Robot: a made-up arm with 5 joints.
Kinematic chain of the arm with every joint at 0, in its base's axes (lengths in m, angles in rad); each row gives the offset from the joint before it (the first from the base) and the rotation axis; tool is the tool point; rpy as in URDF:
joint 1: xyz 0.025 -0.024 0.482 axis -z
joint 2: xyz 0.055 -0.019 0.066 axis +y
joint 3: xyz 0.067 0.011 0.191 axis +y
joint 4: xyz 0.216 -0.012 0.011 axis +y
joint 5: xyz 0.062 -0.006 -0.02 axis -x
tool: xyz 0.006 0.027 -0.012 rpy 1.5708 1.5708 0
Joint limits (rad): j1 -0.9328..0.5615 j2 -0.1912..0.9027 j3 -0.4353..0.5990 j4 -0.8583..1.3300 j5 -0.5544..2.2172
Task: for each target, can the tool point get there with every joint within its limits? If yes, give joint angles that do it. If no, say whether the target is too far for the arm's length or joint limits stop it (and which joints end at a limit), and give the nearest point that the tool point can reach.
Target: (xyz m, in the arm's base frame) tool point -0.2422 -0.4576 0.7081
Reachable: no: joint limits stop it (at a limit: joint 1, joint 2, joint 3, joint 4, joint 5) | nearest point 0.2022 -0.1967 0.6113 | short by 0.524 m
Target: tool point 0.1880 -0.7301 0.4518
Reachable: no: too far | nearest point 0.4178 -0.3323 0.4623 | short by 0.459 m
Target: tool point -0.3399 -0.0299 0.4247
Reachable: no: joint limits stop it (at a limit: joint 1, joint 2, joint 3) | nearest point 0.1425 0.1319 0.4030 | short by 0.509 m
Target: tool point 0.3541 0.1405 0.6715
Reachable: yes | joints -0.4781 -0.0914 0.1841 0.2935 0.3800
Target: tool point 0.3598 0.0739 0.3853
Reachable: yes | joints -0.3256 0.7066 0.3422 -0.0997 0.7473
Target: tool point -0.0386 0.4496 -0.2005
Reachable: no: too far | nearest point 0.1946 0.2005 0.3217 | short by 0.624 m
